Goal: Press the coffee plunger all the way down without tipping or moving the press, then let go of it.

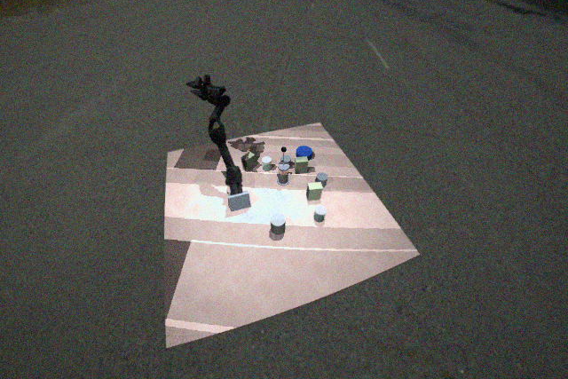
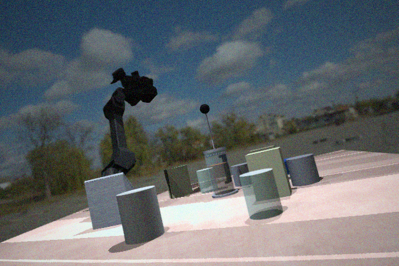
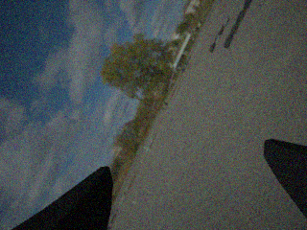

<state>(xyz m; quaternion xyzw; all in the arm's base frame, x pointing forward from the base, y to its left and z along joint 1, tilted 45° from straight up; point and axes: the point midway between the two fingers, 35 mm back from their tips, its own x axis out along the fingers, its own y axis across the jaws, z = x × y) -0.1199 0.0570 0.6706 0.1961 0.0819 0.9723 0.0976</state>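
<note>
Now: gripper tip 470 mm short of the coffee press, 420 mm to the left of it and 410 mm above it.
</note>
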